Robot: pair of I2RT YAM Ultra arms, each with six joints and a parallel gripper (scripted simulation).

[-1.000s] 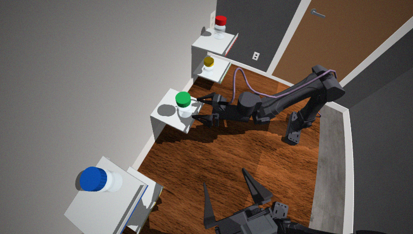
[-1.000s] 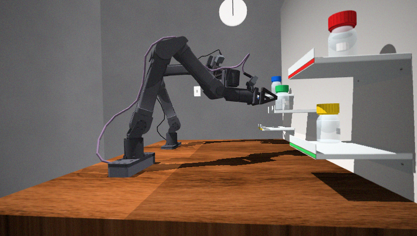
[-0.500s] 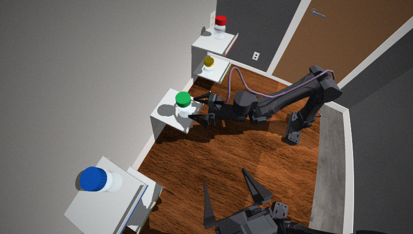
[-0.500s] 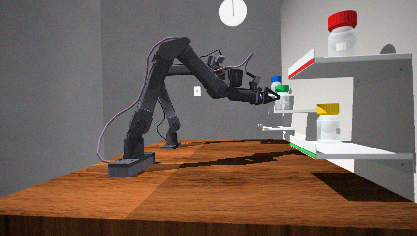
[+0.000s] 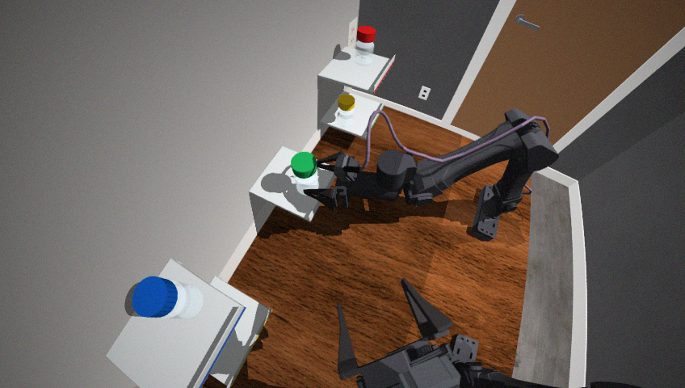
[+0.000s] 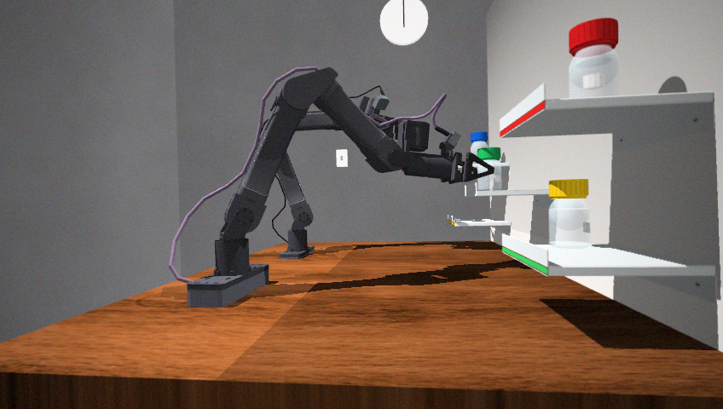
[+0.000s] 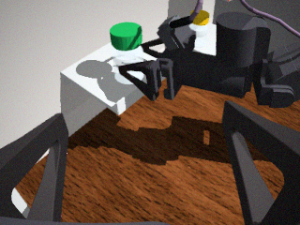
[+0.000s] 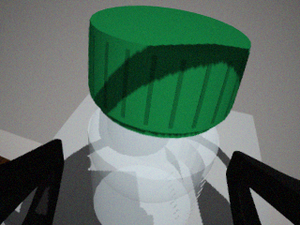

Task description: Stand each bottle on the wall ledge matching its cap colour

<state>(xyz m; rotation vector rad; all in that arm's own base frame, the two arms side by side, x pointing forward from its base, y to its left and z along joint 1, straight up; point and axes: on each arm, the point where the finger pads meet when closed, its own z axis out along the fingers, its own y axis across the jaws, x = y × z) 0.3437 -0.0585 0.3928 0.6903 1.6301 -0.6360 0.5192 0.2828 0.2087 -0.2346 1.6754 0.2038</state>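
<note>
Now: the green-capped bottle 1 cm ahead of my right hand. Round my right hand: blue-capped bottle 34 cm to the left, 9 cm above, 7 cm ahead; then yellow-capped bottle 34 cm to the right, 10 cm below, 5 cm ahead; then wall 21 cm above, 16 cm ahead, 1 cm to the right.
</note>
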